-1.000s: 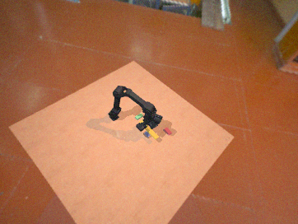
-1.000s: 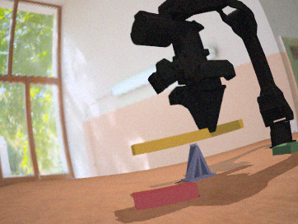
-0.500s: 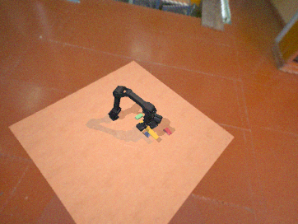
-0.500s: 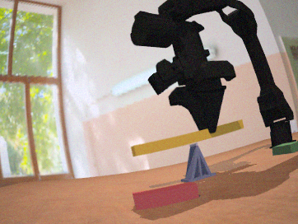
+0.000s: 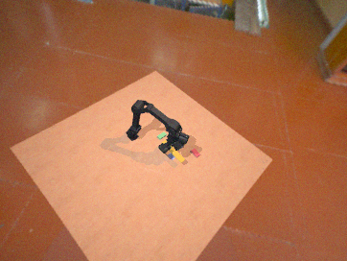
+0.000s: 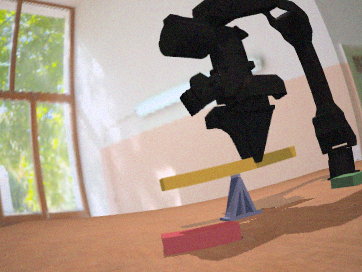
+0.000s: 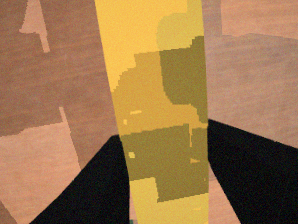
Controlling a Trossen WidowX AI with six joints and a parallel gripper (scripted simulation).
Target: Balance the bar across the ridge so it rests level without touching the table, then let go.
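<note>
The yellow bar lies 3 cm ahead of my gripper tip. From my gripper tip the other things lie so: green block 14 cm behind, 6 cm to the left, 6 cm below; then red block 13 cm ahead, 15 cm to the left, 6 cm below.
</note>
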